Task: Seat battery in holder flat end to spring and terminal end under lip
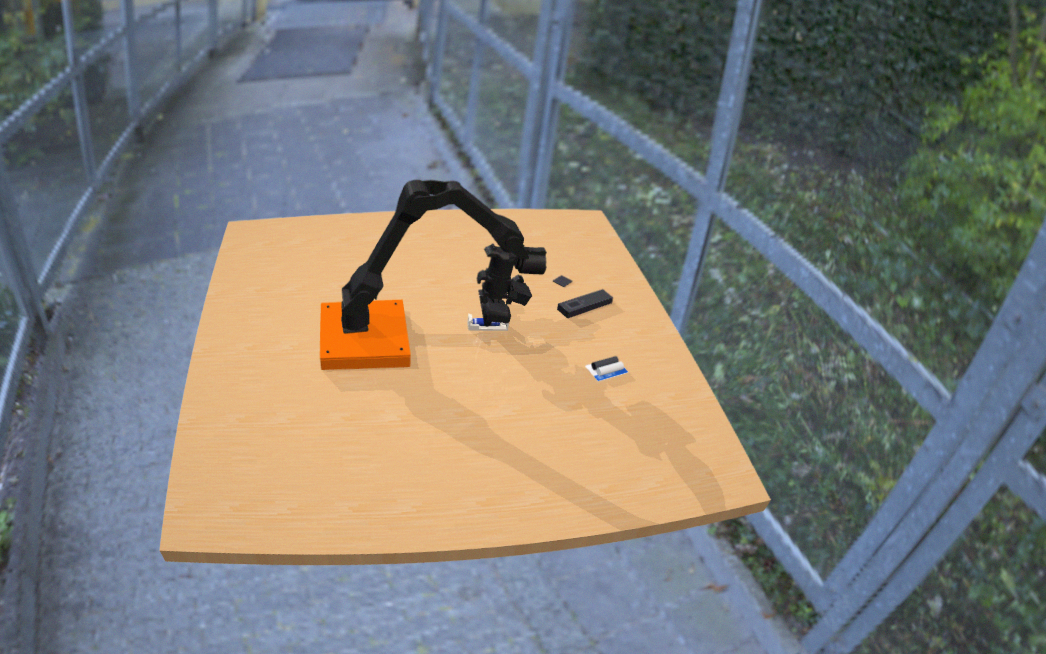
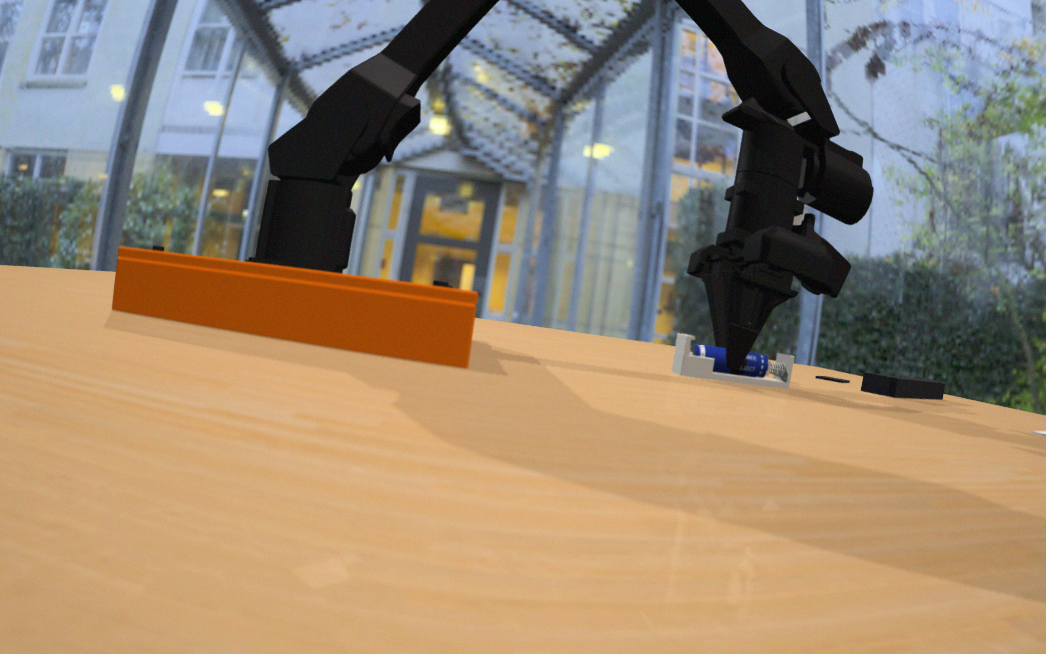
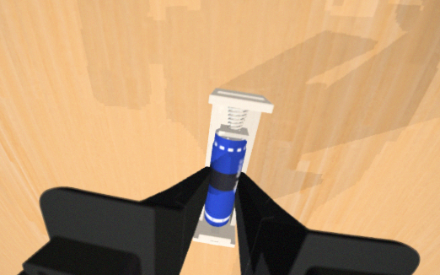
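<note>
My gripper tip is now right at the blue battery. From my gripper tip the other things lie so: black remote: 290 mm ahead, 50 mm to the left, 10 mm above; then blister card: 240 mm ahead, 210 mm to the right; then black square: 270 mm ahead, 170 mm to the left, 10 mm below.
</note>
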